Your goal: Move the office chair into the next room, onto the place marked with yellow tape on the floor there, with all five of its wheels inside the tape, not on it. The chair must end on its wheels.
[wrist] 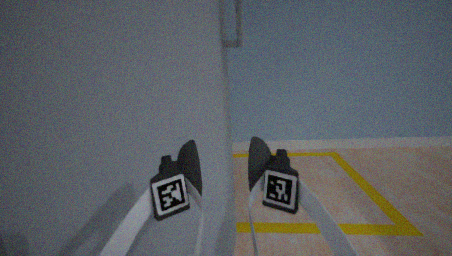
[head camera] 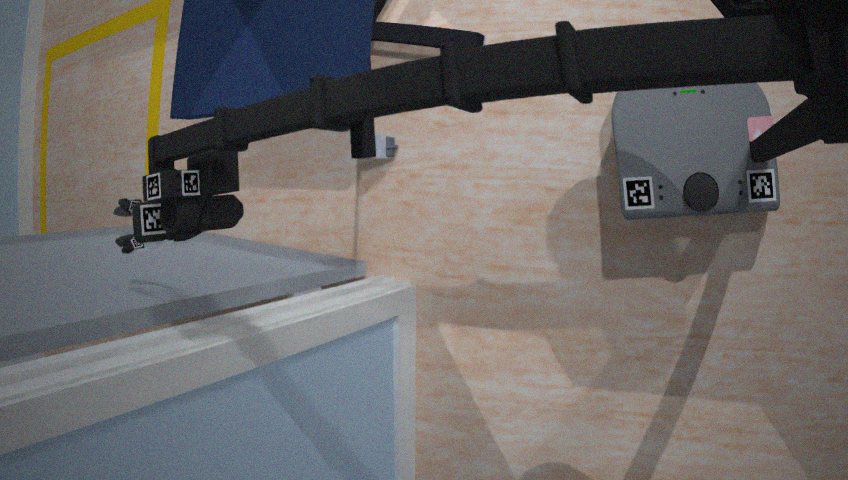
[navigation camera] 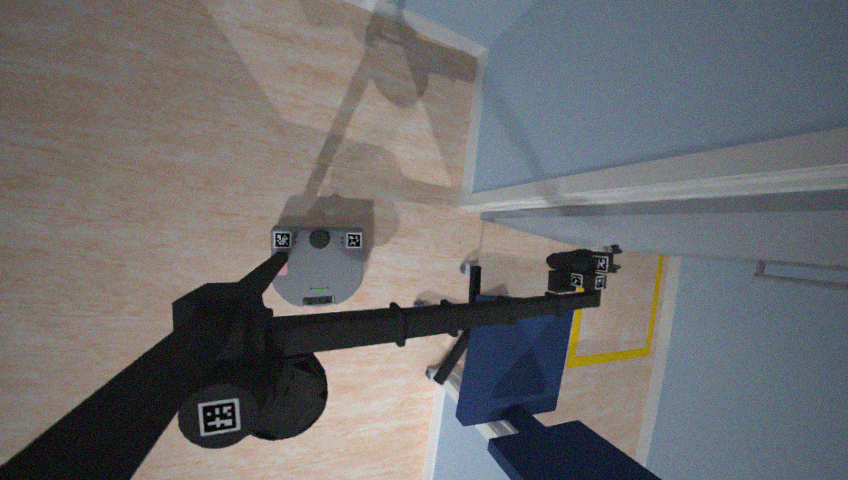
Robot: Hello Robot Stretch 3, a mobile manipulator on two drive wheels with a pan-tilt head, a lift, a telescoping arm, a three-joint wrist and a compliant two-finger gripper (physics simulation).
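Where they show: gripper, fingertip midpoint: (wrist: 224,156) (head camera: 119,226) (navigation camera: 618,258); robot's base at its link origin: (head camera: 698,190) (navigation camera: 319,237).
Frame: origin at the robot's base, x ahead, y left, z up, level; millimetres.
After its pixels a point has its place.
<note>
The office chair (head camera: 273,53) {x -315, y -707, z 470 mm} (navigation camera: 511,362) {x -453, y -684, z 470 mm} has a dark blue square seat and black base legs. It looks upright at the doorway. Its backrest (navigation camera: 571,455) {x -659, y -733, z 723 mm} is at the bottom of the navigation view. One caster (head camera: 385,146) {x -156, y -715, z 56 mm} (navigation camera: 468,267) {x -142, y -722, z 72 mm} shows at a leg end; some wheels are hidden. My arm crosses above the near part of the seat. My gripper (head camera: 121,226) {x -23, y -870, z 728 mm} (navigation camera: 617,258) {x -23, y -870, z 728 mm} (wrist: 224,156) {x -23, y -870, z 728 mm} is open and empty, beyond the seat, beside the grey door panel. The yellow tape (head camera: 155,77) {x -584, y -1693, z 1 mm} (navigation camera: 606,358) {x -924, y -2077, z 1 mm} (wrist: 280,228) {x -272, y -1717, z 1 mm} outlines a place on the floor beyond the chair, partly hidden.
The grey door panel (head camera: 89,267) {x 49, y -1153, z 641 mm} (navigation camera: 684,234) {x 61, y -1089, z 814 mm} (wrist: 100,75) {x 92, y -930, z 796 mm} stands open close to my gripper. The door frame (head camera: 404,356) (navigation camera: 467,199) ends beside the opening. A blue wall (navigation camera: 743,368) {x -908, y -2846, z 577 mm} (wrist: 350,75) {x -1164, y -2818, z 679 mm} stands behind the tape. My base (head camera: 690,142) {x -91, y -12, z 160 mm} (navigation camera: 321,267) {x -107, y -7, z 160 mm} is on the near side.
</note>
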